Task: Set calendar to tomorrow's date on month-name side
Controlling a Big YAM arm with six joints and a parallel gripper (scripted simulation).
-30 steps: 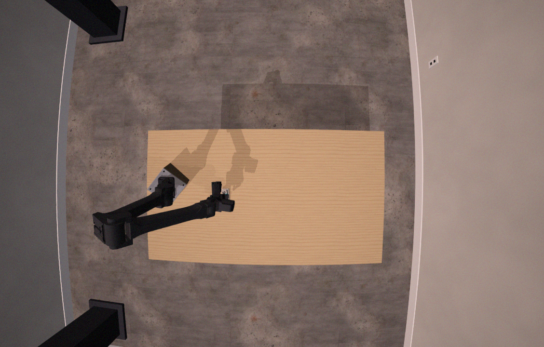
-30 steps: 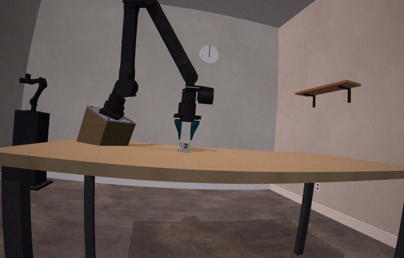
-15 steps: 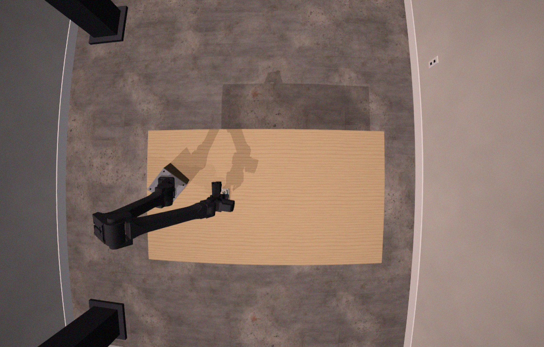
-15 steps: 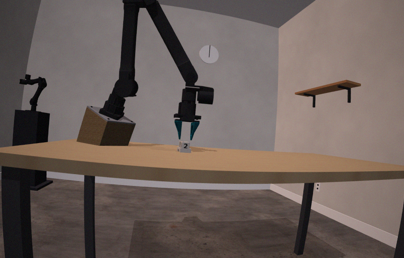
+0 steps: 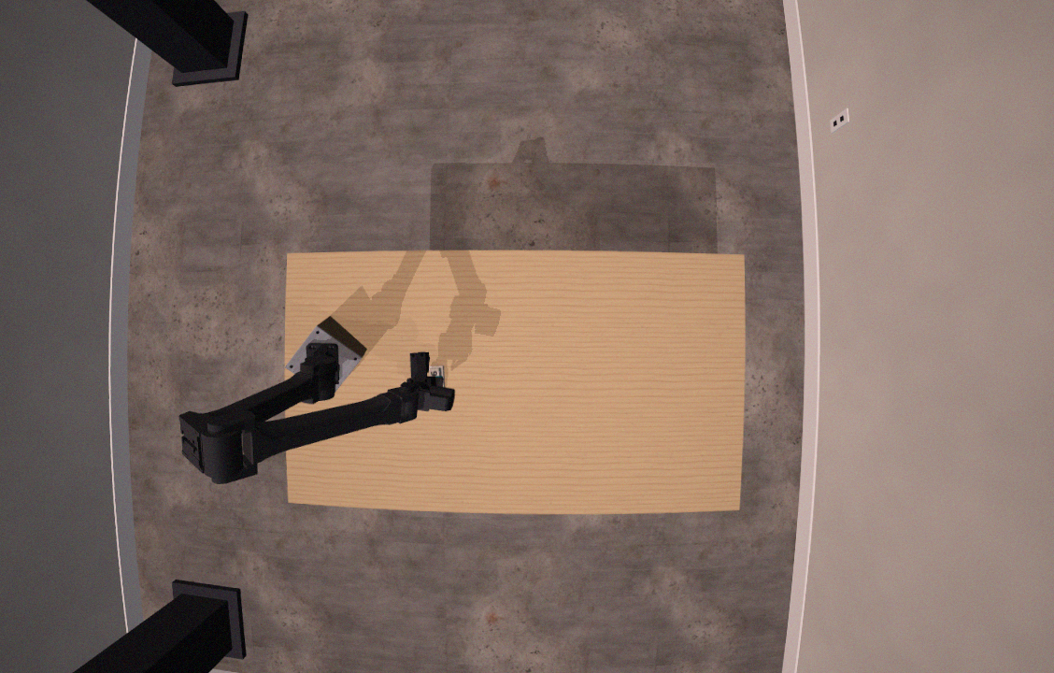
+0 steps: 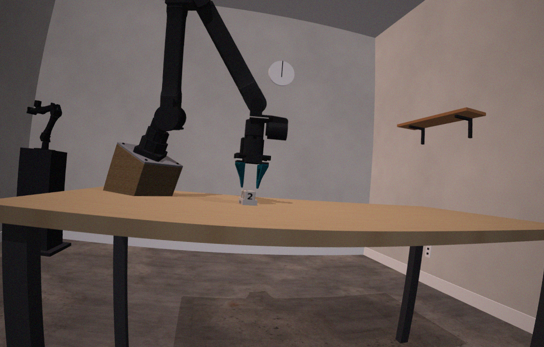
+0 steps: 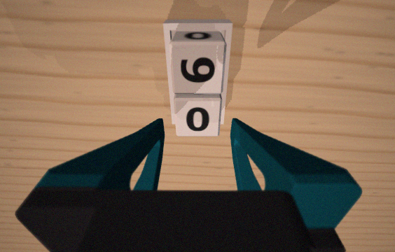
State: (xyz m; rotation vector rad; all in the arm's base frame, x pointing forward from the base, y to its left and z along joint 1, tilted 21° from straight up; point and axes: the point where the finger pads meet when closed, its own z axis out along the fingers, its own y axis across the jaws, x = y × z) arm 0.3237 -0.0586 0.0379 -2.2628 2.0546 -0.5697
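Right now my hand is 30 mm above the cube. Round my hand: white tray: 50 mm below, 20 mm to the left.
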